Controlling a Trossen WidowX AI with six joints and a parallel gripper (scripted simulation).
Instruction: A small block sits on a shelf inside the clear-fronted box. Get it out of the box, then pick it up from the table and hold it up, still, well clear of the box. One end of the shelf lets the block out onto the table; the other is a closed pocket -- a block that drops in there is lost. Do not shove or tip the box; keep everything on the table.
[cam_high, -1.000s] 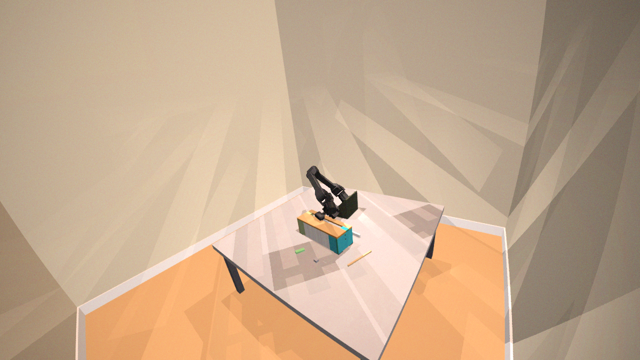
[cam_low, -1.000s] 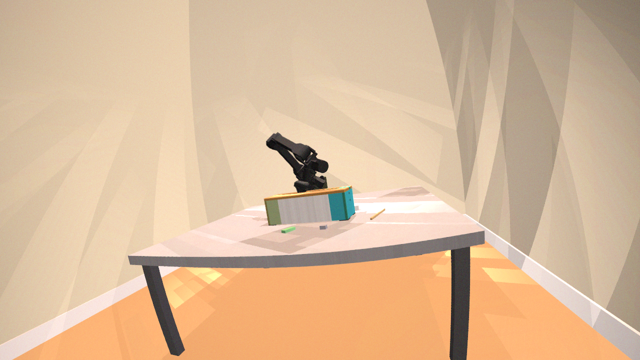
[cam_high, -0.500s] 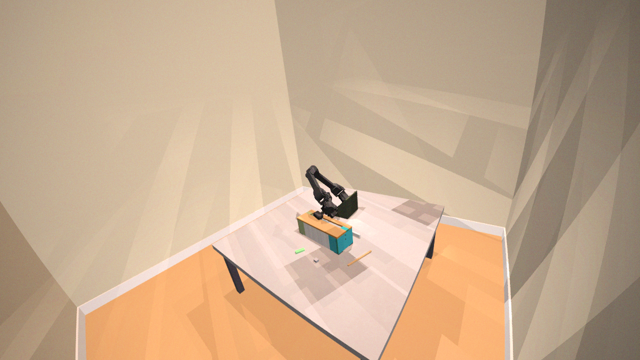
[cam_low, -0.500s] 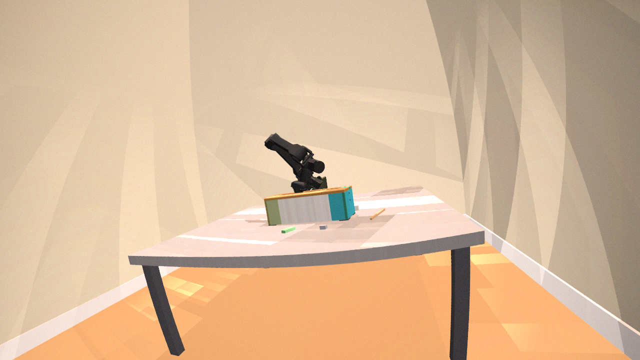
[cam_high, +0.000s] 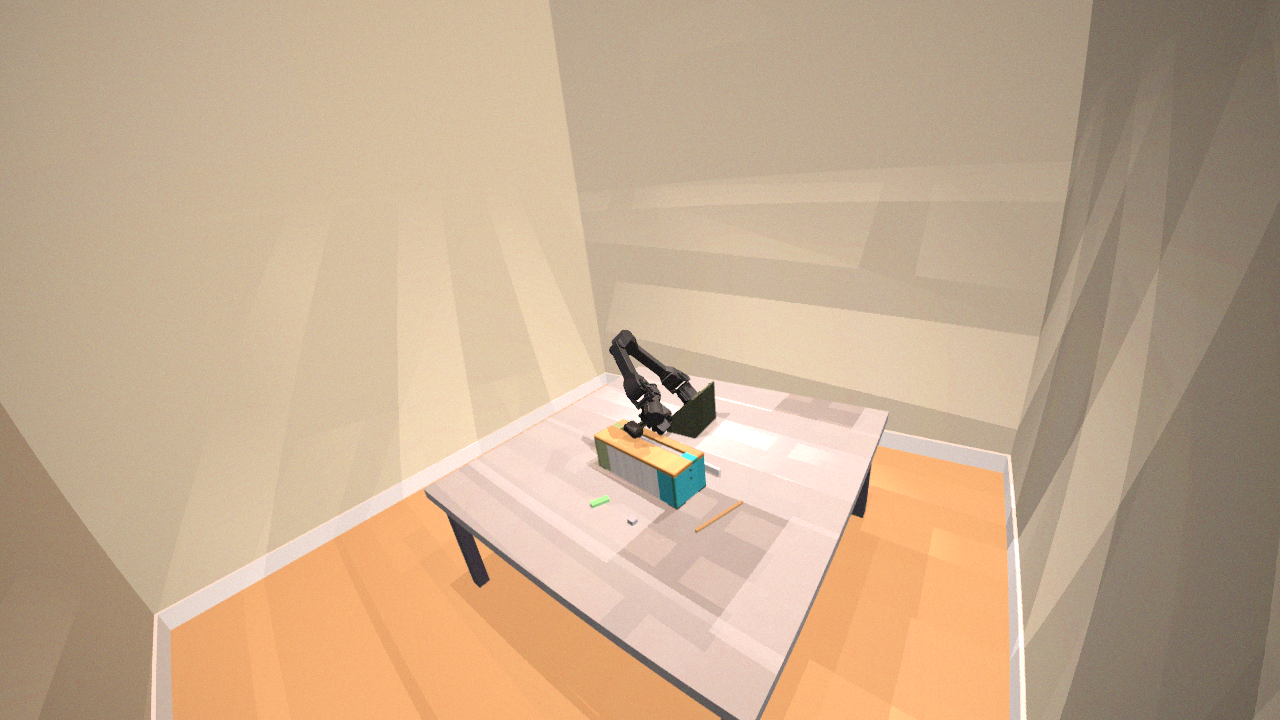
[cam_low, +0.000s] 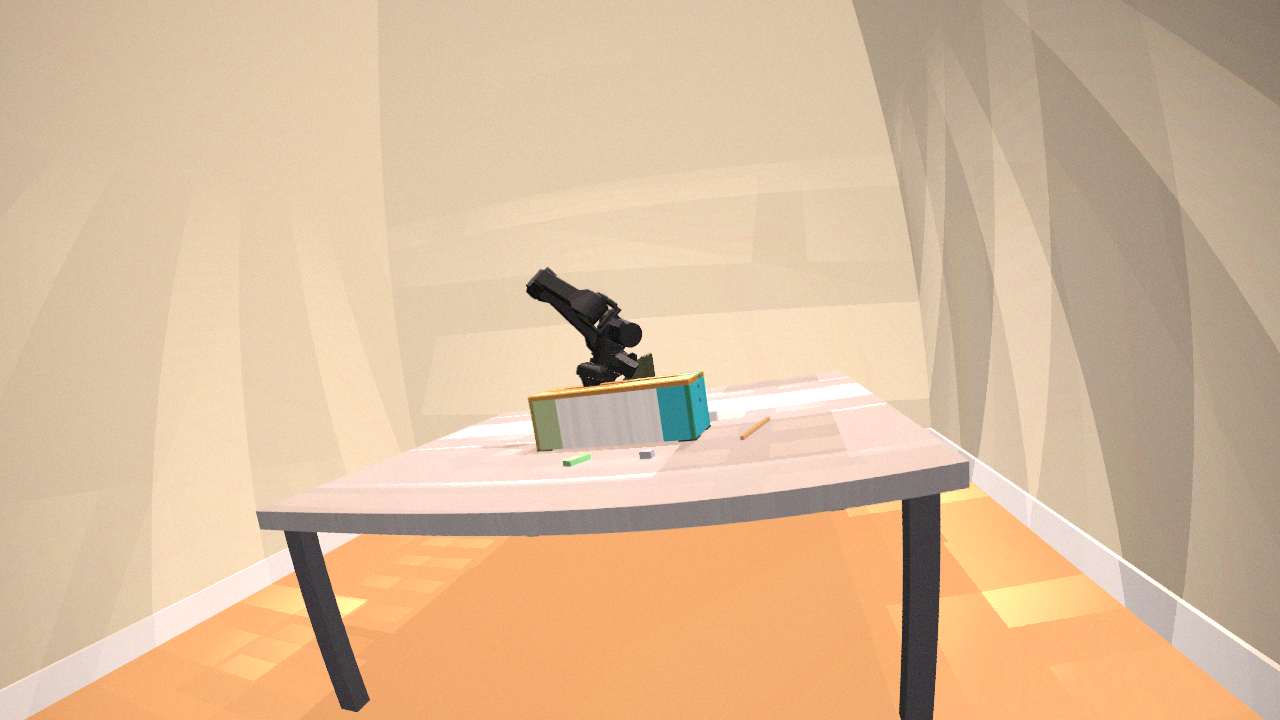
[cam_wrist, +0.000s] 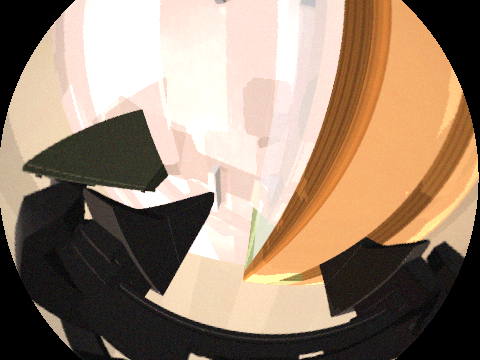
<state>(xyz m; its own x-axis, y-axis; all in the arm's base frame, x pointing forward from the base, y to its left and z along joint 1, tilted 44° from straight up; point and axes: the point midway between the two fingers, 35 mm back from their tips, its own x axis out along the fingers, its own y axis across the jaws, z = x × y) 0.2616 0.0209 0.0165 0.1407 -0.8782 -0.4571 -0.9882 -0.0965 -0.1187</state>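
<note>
My gripper tip is now 60 mm short of the small orange block and 20 mm to the left of it. Also, from my gripper tip: small grey cube (270 mm ahead, 200 mm to the left, 80 mm below); orange stick (90 mm ahead, 390 mm to the left, 80 mm below); box (40 mm ahead, 80 mm to the left, 20 mm below).
</note>
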